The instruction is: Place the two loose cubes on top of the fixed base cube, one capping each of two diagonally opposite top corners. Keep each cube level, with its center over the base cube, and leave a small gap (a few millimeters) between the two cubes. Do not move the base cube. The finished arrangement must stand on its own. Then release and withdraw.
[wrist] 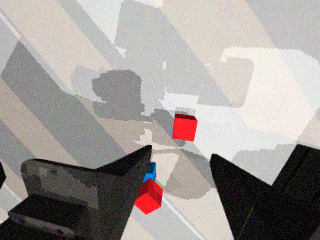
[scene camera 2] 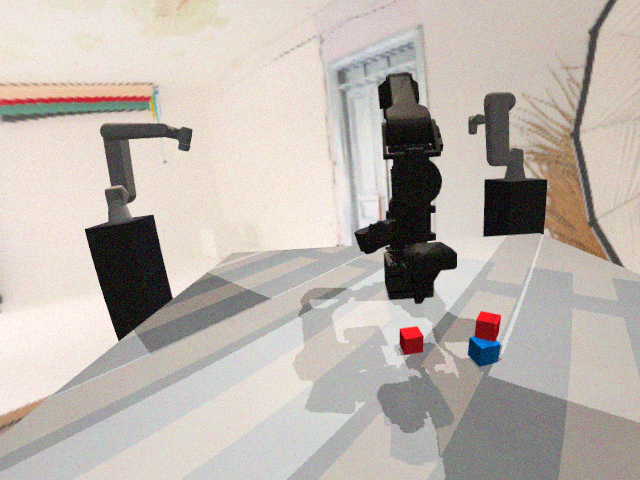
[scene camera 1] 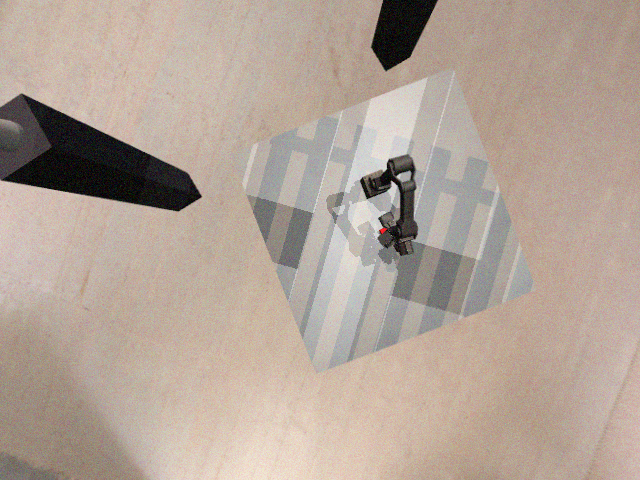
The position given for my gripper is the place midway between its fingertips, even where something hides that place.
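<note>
There is a blue base cube (scene camera 2: 483, 352) here. As for my gripper (scene camera 2: 412, 296), it is open and I am holding nothing with it; the wrist view (wrist: 180, 153) has my gripper in it too.
</note>
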